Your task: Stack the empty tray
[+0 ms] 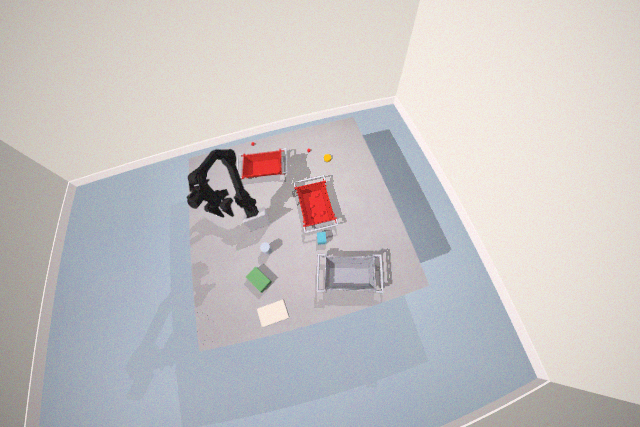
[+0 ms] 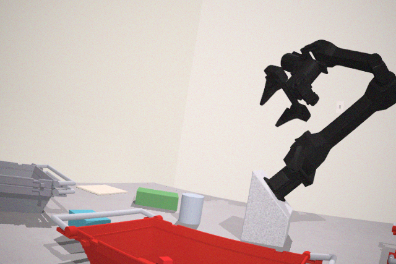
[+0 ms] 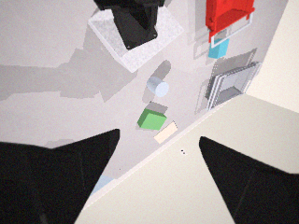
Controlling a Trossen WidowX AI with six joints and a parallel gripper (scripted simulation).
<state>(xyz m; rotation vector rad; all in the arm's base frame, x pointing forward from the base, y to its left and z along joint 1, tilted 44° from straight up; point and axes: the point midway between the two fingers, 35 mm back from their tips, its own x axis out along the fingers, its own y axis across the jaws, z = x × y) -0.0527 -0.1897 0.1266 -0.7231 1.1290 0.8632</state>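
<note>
The cyan block is 44 cm ahead of my gripper tip, 27 cm below it and 12 cm to the right of it. From my gripper tip the other things lie so: green block: 28 cm to the right, 28 cm below, 6 cm ahead; red tray: 46 cm to the left, 25 cm below, 15 cm ahead; pale cylinder: 26 cm below, 12 cm to the right, 12 cm ahead.
</note>
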